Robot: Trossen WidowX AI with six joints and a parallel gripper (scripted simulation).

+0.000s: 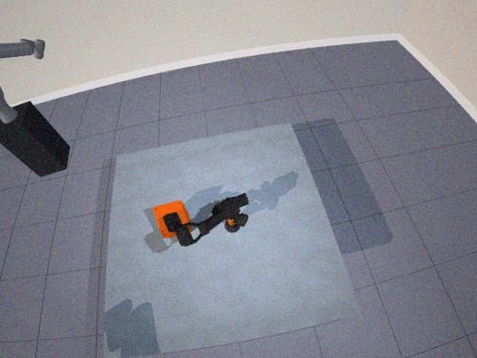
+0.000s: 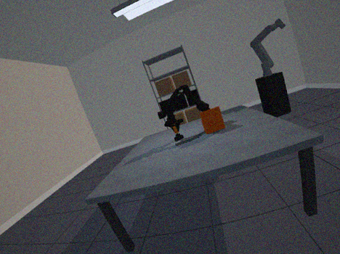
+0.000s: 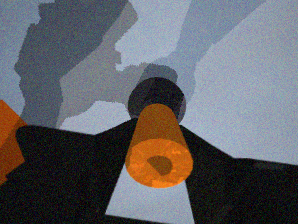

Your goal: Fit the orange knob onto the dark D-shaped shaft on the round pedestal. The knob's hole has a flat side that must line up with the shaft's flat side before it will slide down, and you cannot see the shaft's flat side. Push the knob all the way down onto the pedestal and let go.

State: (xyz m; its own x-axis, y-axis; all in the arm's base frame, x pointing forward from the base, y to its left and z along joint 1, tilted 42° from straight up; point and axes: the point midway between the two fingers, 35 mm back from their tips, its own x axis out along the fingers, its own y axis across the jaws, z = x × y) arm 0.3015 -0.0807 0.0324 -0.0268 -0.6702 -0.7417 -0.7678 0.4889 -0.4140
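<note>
My gripper tip is 2 cm below the orange knob. From my gripper tip the other things lie so: dark round pedestal (4 cm below).
</note>
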